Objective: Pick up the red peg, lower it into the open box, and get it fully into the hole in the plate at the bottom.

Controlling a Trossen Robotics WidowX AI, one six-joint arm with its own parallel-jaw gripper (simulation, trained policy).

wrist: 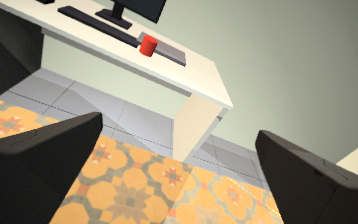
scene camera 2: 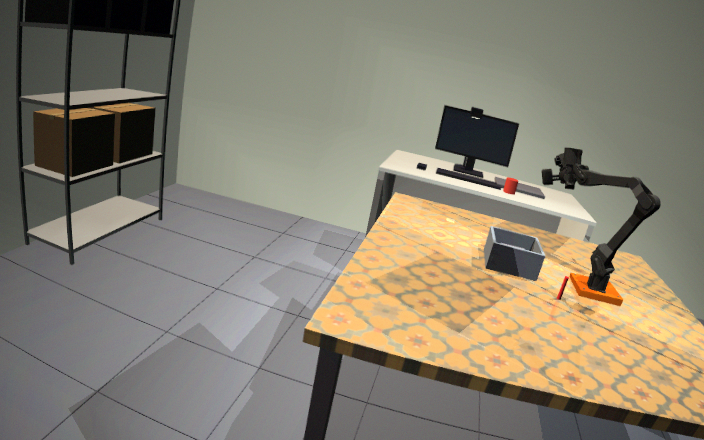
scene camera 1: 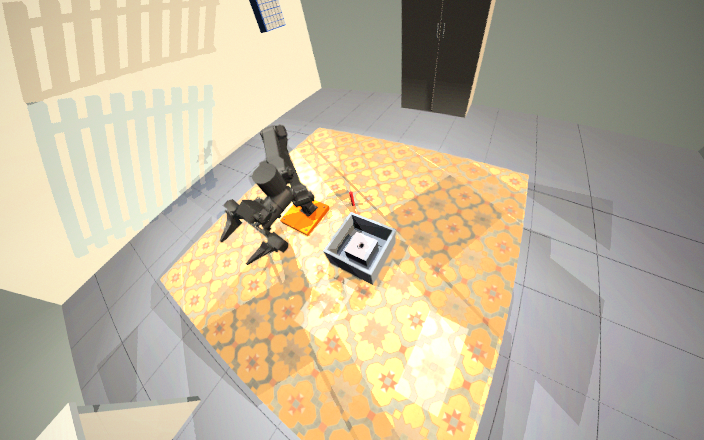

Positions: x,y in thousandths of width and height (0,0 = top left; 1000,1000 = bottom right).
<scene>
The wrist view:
gripper: 504,574
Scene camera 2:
grey box: 748,599
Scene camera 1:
gripper: 332,576
grey box: 475,572
pale plate: 513,565
</scene>
